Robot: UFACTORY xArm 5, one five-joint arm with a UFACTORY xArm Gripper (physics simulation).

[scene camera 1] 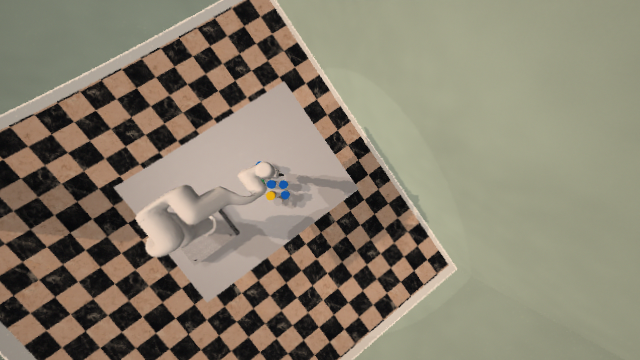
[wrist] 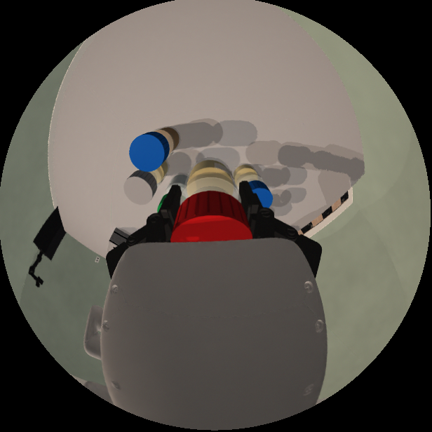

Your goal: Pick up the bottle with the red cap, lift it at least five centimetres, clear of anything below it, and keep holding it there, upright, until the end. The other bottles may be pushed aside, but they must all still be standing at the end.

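Places are measured from the arm's base along level axes (x ahead, y left, z up), in metres.
Pixels of known places: arm's base, origin of its link: (scene camera 1: 206,224).
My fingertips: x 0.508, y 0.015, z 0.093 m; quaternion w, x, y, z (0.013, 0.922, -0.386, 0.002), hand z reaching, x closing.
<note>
Ahead of a thing's pixels: the offset from my fingertips to its middle. Level surfaces: height alone.
The bottle with the red cap (wrist: 212,215) is upright between the fingers in the wrist view, its pale yellow body below the cap. My gripper (wrist: 210,194) (scene camera 1: 280,174) is shut on it, one black finger on each side. The bottle hangs above the table @[0.161 m down] (wrist: 200,60) (scene camera 1: 280,115); the exact height is hard to tell. In scene camera 1 the arm's wrist hides the red cap. A blue-capped bottle (wrist: 149,152) (scene camera 1: 258,163) and a grey-capped bottle (wrist: 140,187) stand to the left in the wrist view.
A green cap @[0.098 m back, 0.001 m left, 0.068 m down] (wrist: 162,202) (scene camera 1: 263,181) shows partly behind the left finger. Another blue-capped bottle (wrist: 261,195) stands beyond the right finger. In scene camera 1, several blue caps @[0.013 m ahead, 0.091 m right, 0.068 m down] (scene camera 1: 283,184) and a yellow cap @[0.092 m back, 0.102 m right, 0.068 m down] (scene camera 1: 270,195) cluster below the wrist.
</note>
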